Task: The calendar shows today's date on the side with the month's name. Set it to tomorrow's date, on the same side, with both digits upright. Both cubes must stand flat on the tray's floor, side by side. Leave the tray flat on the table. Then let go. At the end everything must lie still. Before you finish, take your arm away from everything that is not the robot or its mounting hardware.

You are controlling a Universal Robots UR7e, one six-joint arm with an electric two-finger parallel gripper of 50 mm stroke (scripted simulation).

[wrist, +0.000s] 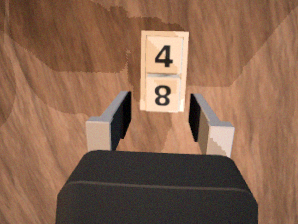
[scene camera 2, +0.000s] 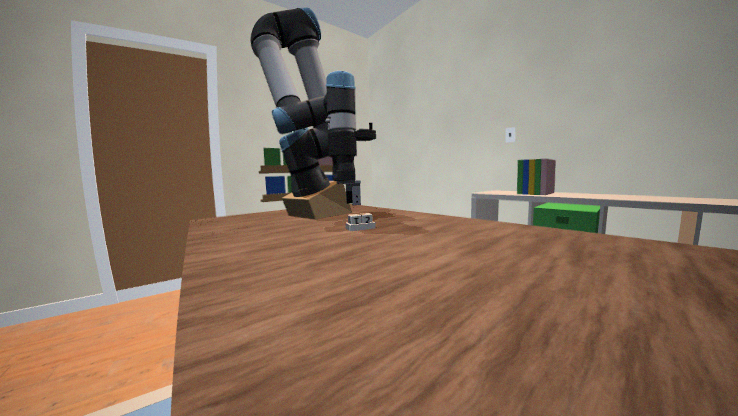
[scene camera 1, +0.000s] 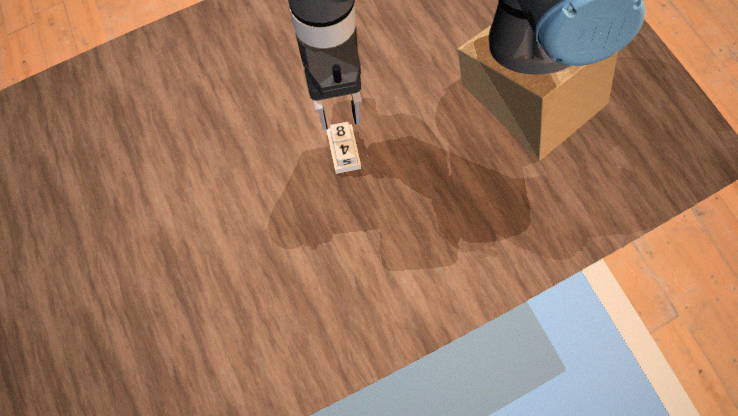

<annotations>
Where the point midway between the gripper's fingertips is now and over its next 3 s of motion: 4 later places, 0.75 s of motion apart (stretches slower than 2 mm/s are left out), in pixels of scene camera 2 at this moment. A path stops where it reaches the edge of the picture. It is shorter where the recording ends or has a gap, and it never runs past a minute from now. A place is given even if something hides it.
My gripper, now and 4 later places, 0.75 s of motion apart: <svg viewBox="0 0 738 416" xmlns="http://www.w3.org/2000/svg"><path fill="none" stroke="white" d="M353 204L354 211L354 212L354 219L354 221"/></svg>
</annotations>
